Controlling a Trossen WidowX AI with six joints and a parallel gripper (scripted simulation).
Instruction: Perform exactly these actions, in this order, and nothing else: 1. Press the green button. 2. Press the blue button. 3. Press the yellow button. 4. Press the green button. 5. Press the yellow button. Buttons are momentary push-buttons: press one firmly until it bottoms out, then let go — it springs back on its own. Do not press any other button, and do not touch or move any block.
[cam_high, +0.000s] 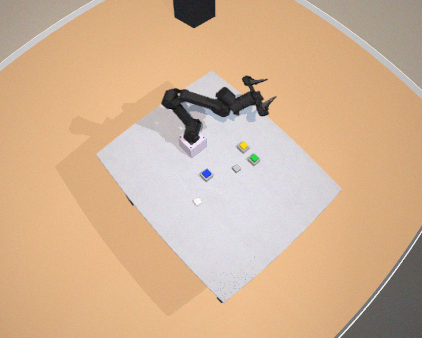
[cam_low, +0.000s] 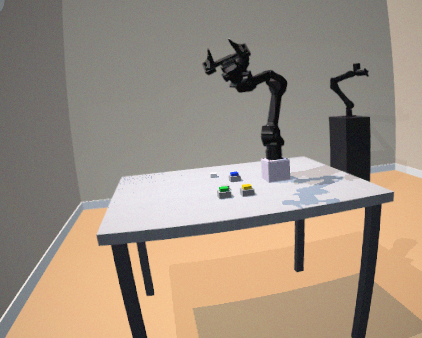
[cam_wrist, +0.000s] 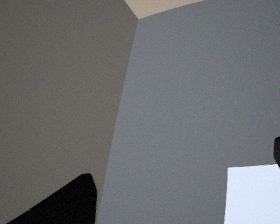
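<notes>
My gripper tip is 10 mm short of the green button, 60 mm to the left of it and 550 mm above it. The rest, counted from my gripper tip: small grey block: 20 mm behind, 160 mm to the right, 580 mm below; then blue button: 100 mm behind, 300 mm to the right, 550 mm below; then yellow button: 80 mm behind, 40 mm to the right, 550 mm below.
</notes>
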